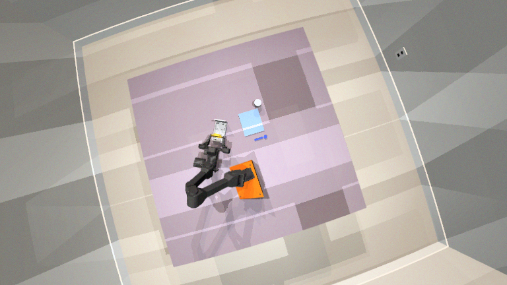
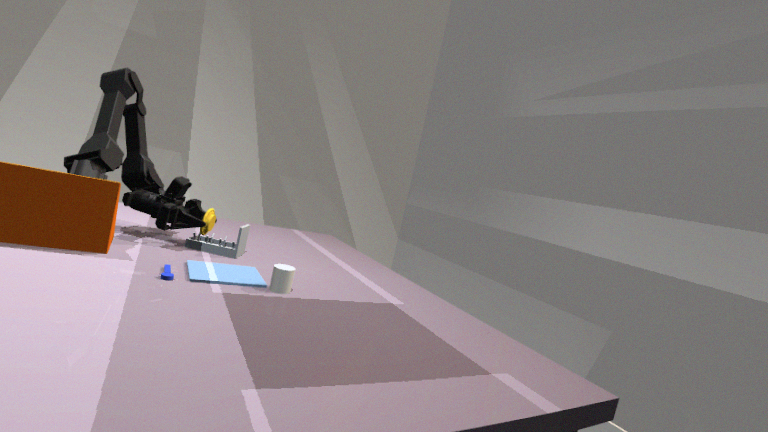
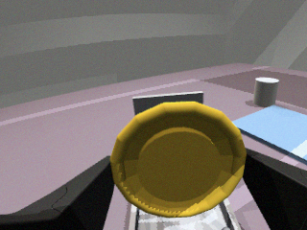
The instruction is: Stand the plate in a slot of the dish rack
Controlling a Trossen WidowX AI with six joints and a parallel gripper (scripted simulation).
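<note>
The grey dish rack is 4 cm below my gripper tip, 2 cm to the right of it and 2 cm ahead of it. Also, from my gripper tip: blue peg: 24 cm to the right, 13 cm behind, 6 cm below; then yellow plate: 1 cm behind; then light blue flat sheet: 22 cm to the right, 6 cm below, 1 cm behind.
</note>
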